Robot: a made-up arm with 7 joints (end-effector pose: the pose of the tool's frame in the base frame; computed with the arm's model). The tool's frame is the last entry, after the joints.
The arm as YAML. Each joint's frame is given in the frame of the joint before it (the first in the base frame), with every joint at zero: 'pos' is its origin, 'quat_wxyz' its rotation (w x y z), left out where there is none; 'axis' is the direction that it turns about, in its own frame. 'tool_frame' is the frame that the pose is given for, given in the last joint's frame.
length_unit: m
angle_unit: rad
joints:
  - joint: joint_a
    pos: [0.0, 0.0, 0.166]
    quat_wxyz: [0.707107, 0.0, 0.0, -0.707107]
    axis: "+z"
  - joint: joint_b
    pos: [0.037, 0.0, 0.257]
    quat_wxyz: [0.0, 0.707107, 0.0, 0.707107]
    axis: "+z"
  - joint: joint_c
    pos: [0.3, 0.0, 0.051]
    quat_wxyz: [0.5, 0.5, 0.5, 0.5]
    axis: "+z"
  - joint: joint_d
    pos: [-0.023, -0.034, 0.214]
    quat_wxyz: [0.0, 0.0, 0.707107, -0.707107]
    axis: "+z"
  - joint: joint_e
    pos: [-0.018, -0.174, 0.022]
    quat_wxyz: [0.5, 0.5, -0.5, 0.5]
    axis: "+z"
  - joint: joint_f
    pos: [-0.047, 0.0, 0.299]
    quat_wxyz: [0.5, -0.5, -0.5, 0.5]
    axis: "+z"
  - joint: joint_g
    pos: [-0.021, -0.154, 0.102]
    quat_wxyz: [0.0, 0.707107, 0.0, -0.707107]
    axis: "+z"
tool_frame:
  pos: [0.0, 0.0, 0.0]
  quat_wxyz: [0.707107, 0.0, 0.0, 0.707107]
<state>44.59 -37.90 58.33 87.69 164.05 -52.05 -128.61</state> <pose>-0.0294 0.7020 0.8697 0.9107 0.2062 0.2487 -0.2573</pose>
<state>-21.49 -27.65 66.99 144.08 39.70 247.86 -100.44</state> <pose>0.0603 0.0006 0.4926 0.6979 0.3354 -0.0578 0.6302</pose>
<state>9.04 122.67 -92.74 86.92 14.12 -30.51 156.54</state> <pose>-0.1995 -0.7480 0.1088 0.6540 -0.0135 0.4118 0.6344</pose>
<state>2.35 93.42 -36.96 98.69 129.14 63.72 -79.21</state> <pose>-0.2644 -0.3895 0.8764 0.4292 0.1493 0.0923 -0.8860</pose>
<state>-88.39 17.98 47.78 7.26 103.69 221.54 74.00</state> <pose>0.1493 0.2776 1.2191 0.4862 0.8498 -0.0936 -0.1809</pose>
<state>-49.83 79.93 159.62 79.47 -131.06 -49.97 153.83</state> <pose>-0.5499 0.7215 0.0599 0.4655 -0.0700 -0.0695 -0.8795</pose>
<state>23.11 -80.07 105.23 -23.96 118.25 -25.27 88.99</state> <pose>1.0818 0.1457 0.7629 0.6894 0.1167 -0.4297 0.5714</pose>
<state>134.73 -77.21 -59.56 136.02 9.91 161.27 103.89</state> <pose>0.0558 0.5084 0.4318 0.5313 -0.7485 -0.2145 -0.3338</pose>
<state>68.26 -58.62 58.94 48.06 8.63 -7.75 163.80</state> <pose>0.0604 0.9901 0.6000 0.3691 0.7968 -0.3821 -0.2878</pose>
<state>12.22 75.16 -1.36 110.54 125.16 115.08 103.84</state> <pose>-0.0714 -0.0932 0.8156 0.7922 0.3026 0.3376 0.4084</pose>
